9 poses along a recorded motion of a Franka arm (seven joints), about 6.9 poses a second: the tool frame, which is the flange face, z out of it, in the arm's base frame.
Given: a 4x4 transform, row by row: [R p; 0 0 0 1], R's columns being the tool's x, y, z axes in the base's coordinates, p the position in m. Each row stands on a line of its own.
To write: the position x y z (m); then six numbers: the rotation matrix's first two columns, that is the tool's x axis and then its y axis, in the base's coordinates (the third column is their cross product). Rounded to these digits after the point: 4 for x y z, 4 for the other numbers.
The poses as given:
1:
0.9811 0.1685 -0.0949 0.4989
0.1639 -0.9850 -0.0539 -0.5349
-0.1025 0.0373 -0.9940 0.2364
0 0 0 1
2:
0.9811 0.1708 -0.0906 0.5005
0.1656 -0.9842 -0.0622 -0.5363
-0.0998 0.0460 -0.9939 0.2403
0 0 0 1
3:
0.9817 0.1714 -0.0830 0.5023
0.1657 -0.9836 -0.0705 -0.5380
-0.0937 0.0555 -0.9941 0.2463
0 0 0 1
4:
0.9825 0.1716 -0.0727 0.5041
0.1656 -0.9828 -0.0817 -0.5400
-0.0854 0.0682 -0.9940 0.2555
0 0 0 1
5:
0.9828 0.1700 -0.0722 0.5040
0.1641 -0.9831 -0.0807 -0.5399
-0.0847 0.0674 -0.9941 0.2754
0 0 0 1
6:
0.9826 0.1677 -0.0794 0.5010
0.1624 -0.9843 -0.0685 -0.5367
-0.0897 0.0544 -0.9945 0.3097
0 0 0 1
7:
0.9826 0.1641 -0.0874 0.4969
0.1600 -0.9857 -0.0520 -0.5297
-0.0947 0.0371 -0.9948 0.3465
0 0 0 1
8:
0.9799 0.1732 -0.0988 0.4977
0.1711 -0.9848 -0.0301 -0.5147
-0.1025 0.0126 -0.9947 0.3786
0 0 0 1
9:
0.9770 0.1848 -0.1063 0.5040
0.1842 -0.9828 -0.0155 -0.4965
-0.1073 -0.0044 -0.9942 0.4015
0 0 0 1
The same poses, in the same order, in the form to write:
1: 0.4989 -0.5349 0.2364 0.9811 0.1639 -0.1025 0.1685 -0.9850 0.0373
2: 0.5005 -0.5363 0.2403 0.9811 0.1656 -0.0998 0.1708 -0.9842 0.0460
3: 0.5023 -0.5380 0.2463 0.9817 0.1657 -0.0937 0.1714 -0.9836 0.0555
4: 0.5041 -0.5400 0.2555 0.9825 0.1656 -0.0854 0.1716 -0.9828 0.0682
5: 0.5040 -0.5399 0.2754 0.9828 0.1641 -0.0847 0.1700 -0.9831 0.0674
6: 0.5010 -0.5367 0.3097 0.9826 0.1624 -0.0897 0.1677 -0.9843 0.0544
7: 0.4969 -0.5297 0.3465 0.9826 0.1600 -0.0947 0.1641 -0.9857 0.0371
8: 0.4977 -0.5147 0.3786 0.9799 0.1711 -0.1025 0.1732 -0.9848 0.0126
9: 0.5040 -0.4965 0.4015 0.9770 0.1842 -0.1073 0.1848 -0.9828 -0.0044
